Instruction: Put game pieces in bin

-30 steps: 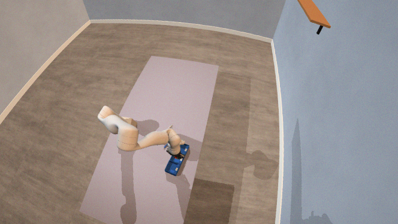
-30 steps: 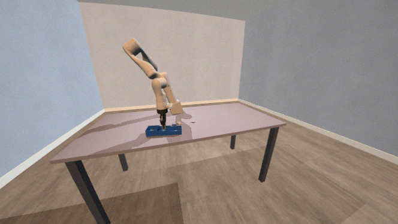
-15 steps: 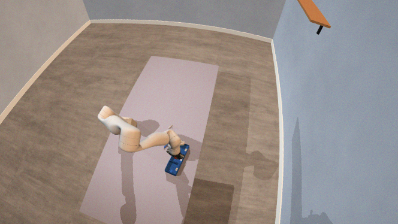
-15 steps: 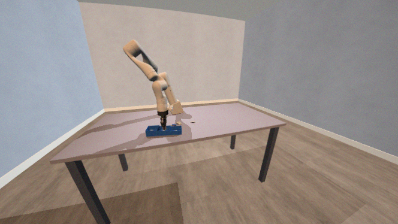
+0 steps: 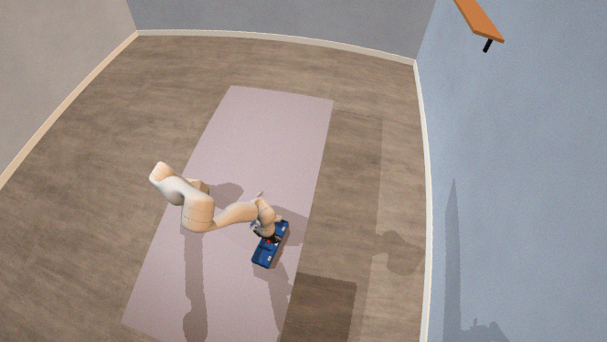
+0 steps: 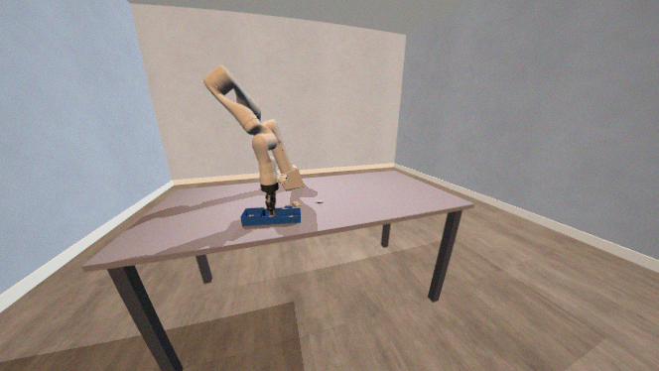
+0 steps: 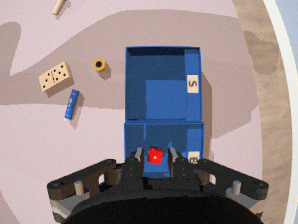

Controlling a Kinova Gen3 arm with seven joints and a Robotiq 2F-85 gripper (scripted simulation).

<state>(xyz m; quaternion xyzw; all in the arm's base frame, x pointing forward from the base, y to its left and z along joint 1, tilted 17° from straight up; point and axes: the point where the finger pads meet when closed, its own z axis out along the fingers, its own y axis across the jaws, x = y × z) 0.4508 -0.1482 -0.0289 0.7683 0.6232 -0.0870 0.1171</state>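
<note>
Now: the blue bin 1 cm below my hand and 1 cm ahead of it. The rest, counted from my hand: blue stick (10 cm behind, 8 cm to the left, 3 cm below); red game piece (2 cm below); brass ring (13 cm to the left, 5 cm behind, 3 cm below).
</note>
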